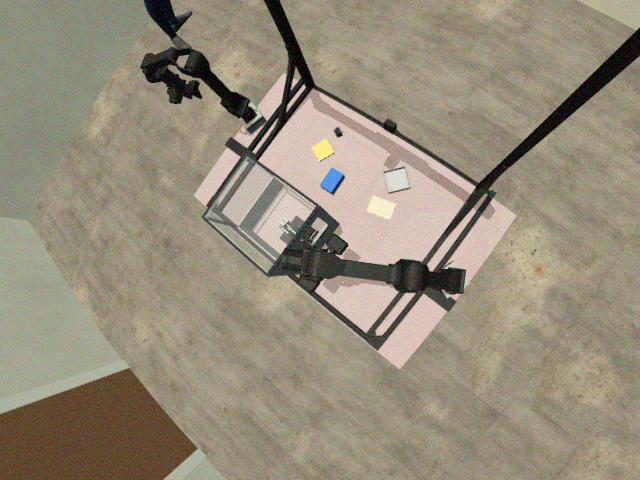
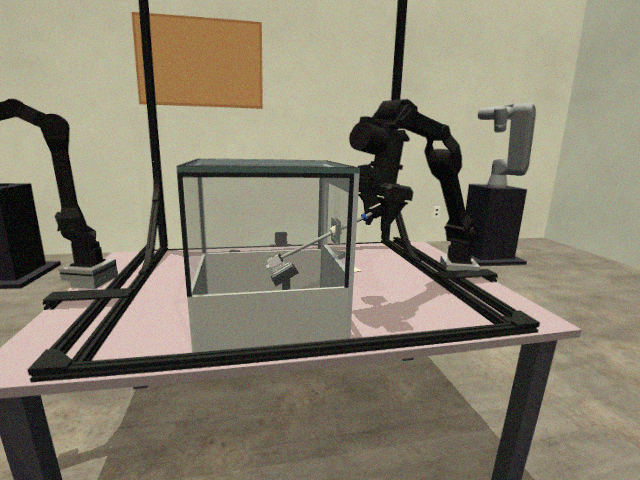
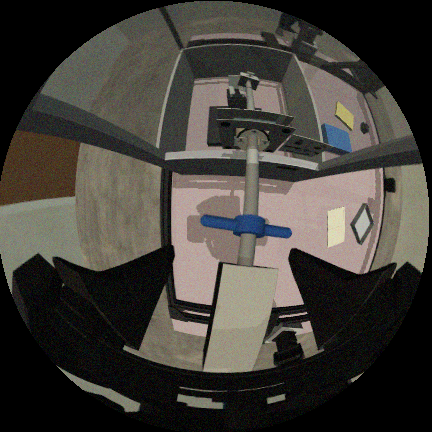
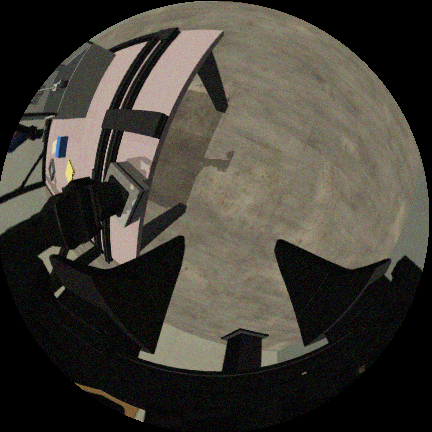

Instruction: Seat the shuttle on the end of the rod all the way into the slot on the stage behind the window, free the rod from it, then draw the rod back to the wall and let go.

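Frame: origin at the left arm's base, x ahead, y left, z up, level; metres.
Seen in the pictures: left gripper, fingertip midpoint: (image 2: 375, 227) (image 3: 233, 253); right gripper, fingertip midpoint: (image 1: 196, 98) (image 4: 231, 243); left arm's base, link origin: (image 1: 451, 279) (image 2: 459, 260) (image 3: 283, 335) (image 4: 42, 132); right arm's base, link origin: (image 1: 248, 115) (image 2: 88, 263) (image 4: 114, 195).
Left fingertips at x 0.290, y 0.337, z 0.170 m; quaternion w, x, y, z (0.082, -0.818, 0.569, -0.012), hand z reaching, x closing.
Note:
Pixels of each thing's top centre, then the offset from my left fingertips to it. "*": a spot on its surface instead. Level surfaces: height alone.
- pink table, surface height: dz -0.209 m
- round port, surface spot: (image 3: 252, 137) * dz +0.001, dx +0.081, dy +0.020 m
- light shuttle, top centre: (image 3: 248, 72) (image 2: 275, 253) dz -0.056, dx +0.217, dy +0.060 m
- small black block, top centre: (image 1: 338, 130) dz -0.181, dx +0.462, dy -0.319 m
A glass box (image 2: 270, 167) (image 1: 223, 190) stands on the pink table (image 1: 366, 238). A grey rod (image 3: 250, 181) (image 2: 304, 249) passes through a round port (image 3: 252, 137) in the box wall and slopes down to a dark stage (image 2: 284, 272) (image 3: 235, 98). A light shuttle (image 2: 274, 261) (image 3: 241, 82) sits at the rod's far end by the stage; I cannot tell whether it is seated. The rod carries a blue crossbar (image 3: 245, 225) (image 2: 365, 217) and a flat pale grip plate (image 3: 241, 314). My left gripper (image 3: 233, 253) (image 2: 377, 211) (image 1: 294, 261) is open, with its fingers apart on either side of the plate. My right gripper (image 4: 231, 243) (image 1: 177, 90) is open and empty, off the table over the floor.
Yellow (image 1: 323, 150), blue (image 1: 331, 180), grey (image 1: 396, 180) and cream (image 1: 381, 207) tiles lie on the table beside the box, with a small black block (image 1: 338, 131). Black frame rails (image 2: 461, 290) run round the table. A grey arm on a black pedestal (image 2: 499, 219) stands behind.

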